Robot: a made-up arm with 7 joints.
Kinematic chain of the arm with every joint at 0, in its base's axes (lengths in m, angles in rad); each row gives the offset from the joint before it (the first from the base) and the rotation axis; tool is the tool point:
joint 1: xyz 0 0 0.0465 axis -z
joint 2: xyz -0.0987 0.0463 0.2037 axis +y
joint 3: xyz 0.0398 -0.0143 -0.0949 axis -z
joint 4: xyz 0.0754 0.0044 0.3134 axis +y
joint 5: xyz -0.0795 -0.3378 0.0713 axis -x
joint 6: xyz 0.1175 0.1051 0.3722 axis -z
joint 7: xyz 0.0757 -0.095 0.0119 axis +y
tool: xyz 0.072 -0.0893 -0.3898
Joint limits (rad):
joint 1: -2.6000..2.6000
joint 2: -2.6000..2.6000
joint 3: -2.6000..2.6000
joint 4: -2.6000..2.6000
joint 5: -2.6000..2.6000
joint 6: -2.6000..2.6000
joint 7: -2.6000..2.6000
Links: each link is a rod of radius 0.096 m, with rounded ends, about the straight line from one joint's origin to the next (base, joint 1, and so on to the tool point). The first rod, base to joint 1, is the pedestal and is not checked.
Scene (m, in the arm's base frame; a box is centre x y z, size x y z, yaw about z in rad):
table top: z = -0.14
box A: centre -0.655 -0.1 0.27 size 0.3 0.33 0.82 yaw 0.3
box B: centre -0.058 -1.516 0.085 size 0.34 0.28 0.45 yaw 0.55
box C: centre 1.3 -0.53 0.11 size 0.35 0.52 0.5 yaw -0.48
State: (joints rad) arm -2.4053 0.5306 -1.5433 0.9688 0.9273 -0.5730 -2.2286
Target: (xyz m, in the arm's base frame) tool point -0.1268 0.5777 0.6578
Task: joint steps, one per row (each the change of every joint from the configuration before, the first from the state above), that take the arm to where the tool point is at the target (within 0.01 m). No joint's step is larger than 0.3 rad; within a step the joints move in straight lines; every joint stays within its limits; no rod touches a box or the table.
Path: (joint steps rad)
1: -0.0389 -0.1208 0.0534 -0.2938 -0.0049 -0.0569 0.0985
2: -0.0390 -0.1208 0.0534 -0.2937 -0.0048 -0.0569 0.0986
3: -0.0389 -0.1208 0.0534 -0.2938 -0.0049 -0.0569 0.0985
4: -0.0390 -0.1208 0.0534 -0.2937 -0.0048 -0.0570 0.0986
5: -0.0389 -0.1208 0.0534 -0.2938 -0.0049 -0.0569 0.0985
6: 0.2399 -0.1515 0.0703 0.2519 -0.0910 0.1791 -0.0717
7: 0.2400 -0.1515 0.0703 0.2519 -0.0909 0.1790 -0.0717
8: 0.2399 -0.1516 0.0703 0.2518 -0.0910 0.1791 -0.0718
9: 0.2399 -0.1515 0.0702 0.2519 -0.0910 0.1790 -0.0717
10: 0.0446 0.1213 0.2595 0.0634 0.0797 -0.0030 0.1606
11: 0.0446 0.1214 0.2595 0.0633 0.0796 -0.0031 0.1605
12: 0.0446 0.1213 0.2595 0.0634 0.0797 -0.0030 0.1605

